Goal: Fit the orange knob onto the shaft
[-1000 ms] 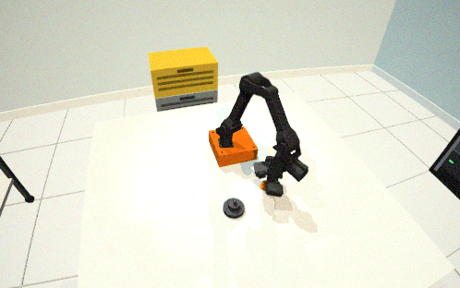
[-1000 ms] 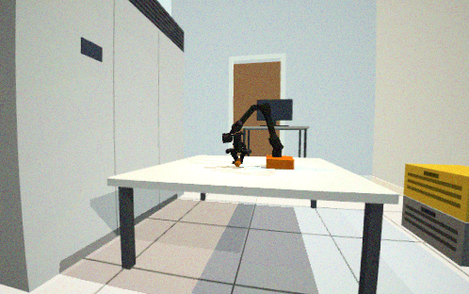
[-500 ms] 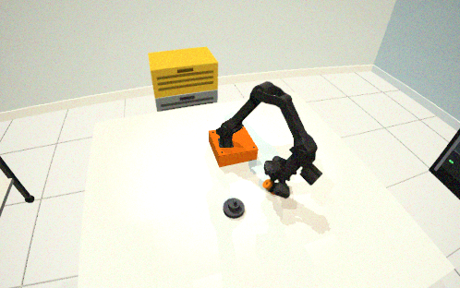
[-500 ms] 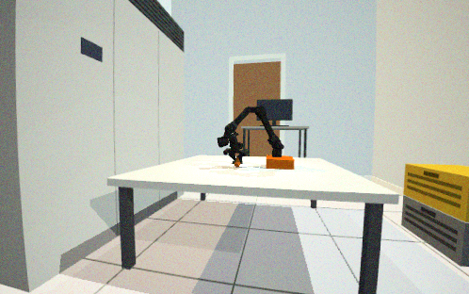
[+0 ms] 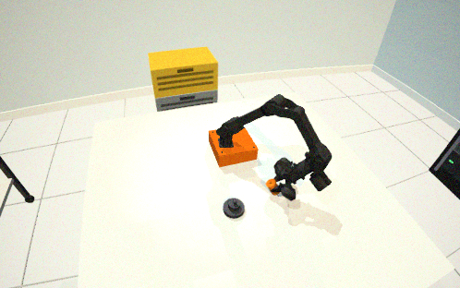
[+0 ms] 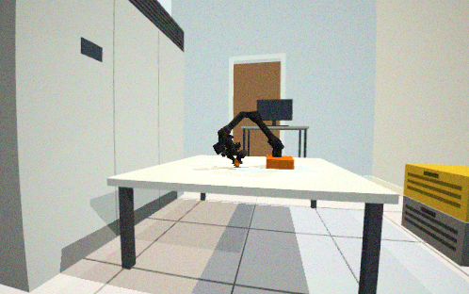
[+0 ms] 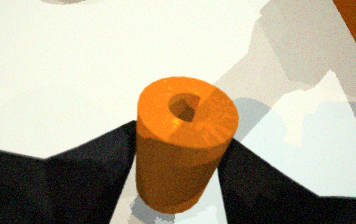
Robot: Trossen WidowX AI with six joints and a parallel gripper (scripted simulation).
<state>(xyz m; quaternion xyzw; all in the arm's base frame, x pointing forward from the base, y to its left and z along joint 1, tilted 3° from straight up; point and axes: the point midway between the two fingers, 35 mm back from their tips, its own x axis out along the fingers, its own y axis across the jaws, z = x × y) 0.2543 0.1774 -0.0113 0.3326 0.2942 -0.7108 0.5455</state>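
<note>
My gripper tip is 1 cm to the right of the orange knob. From my gripper tip the other things lie so: round pedestal 16 cm to the right, 6 cm ahead.
</note>
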